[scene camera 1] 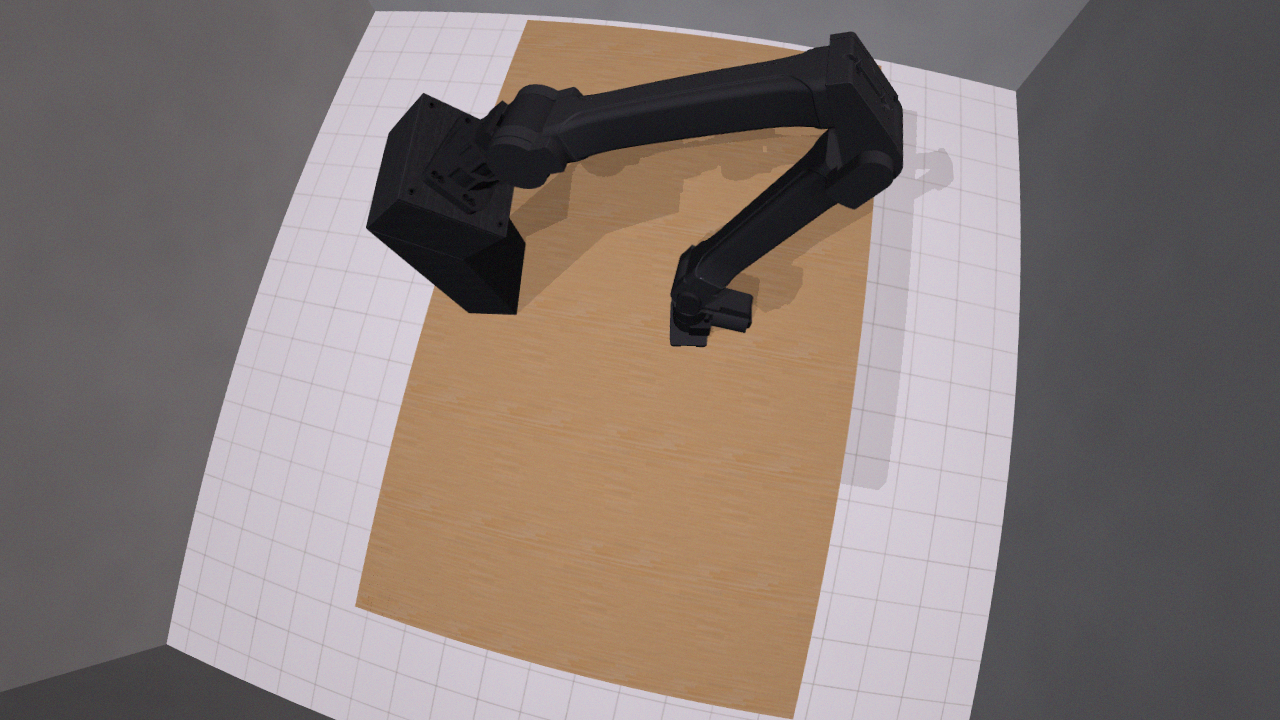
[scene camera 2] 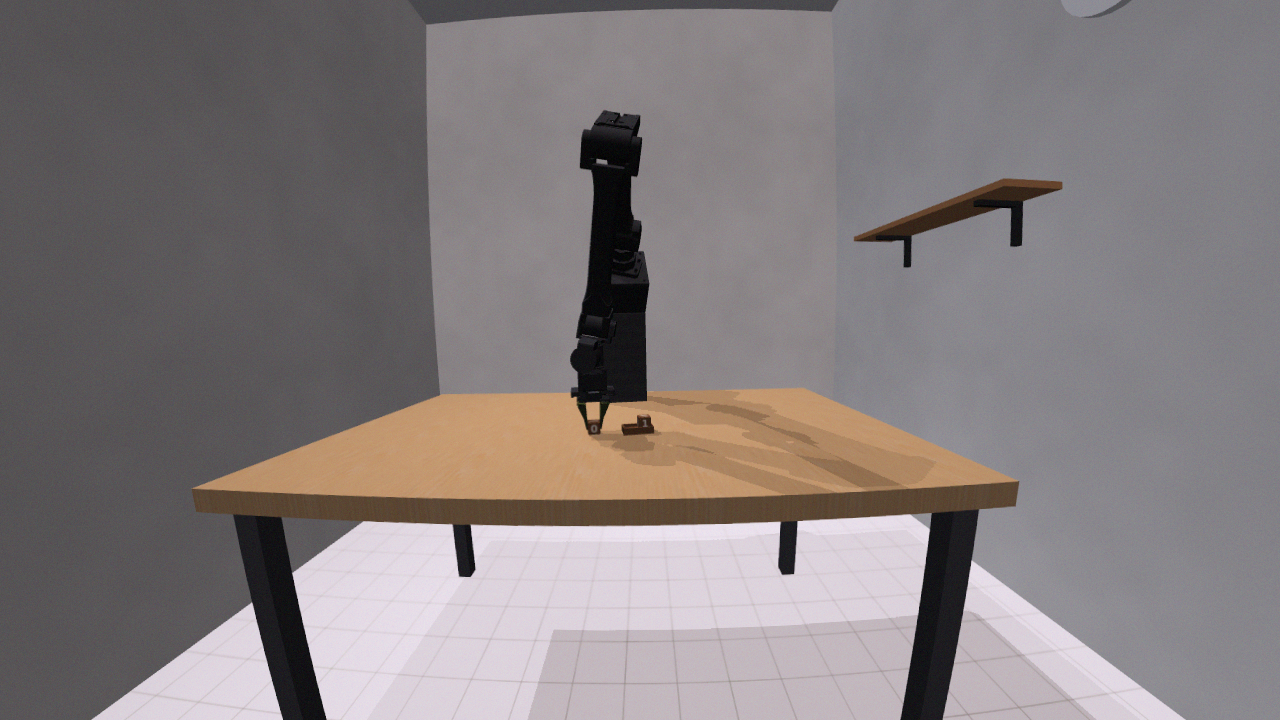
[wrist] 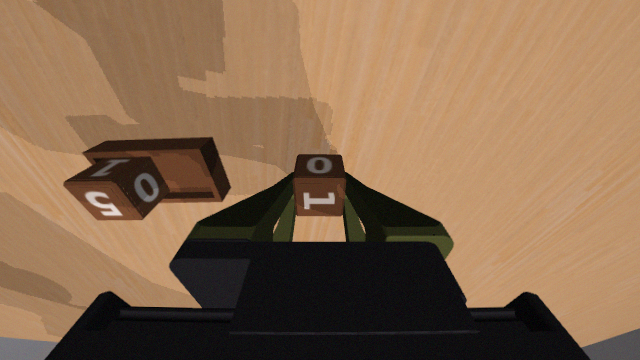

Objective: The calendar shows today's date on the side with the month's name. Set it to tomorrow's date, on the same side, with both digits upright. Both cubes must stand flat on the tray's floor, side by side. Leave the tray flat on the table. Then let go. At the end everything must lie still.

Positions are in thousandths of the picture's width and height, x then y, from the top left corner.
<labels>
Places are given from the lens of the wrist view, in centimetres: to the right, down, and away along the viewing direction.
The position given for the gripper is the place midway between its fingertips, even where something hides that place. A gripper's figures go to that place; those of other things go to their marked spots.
gripper (wrist: 499,501): 0, 0, 13
brown calendar tray (wrist: 301,471): -9, -1, 13
</labels>
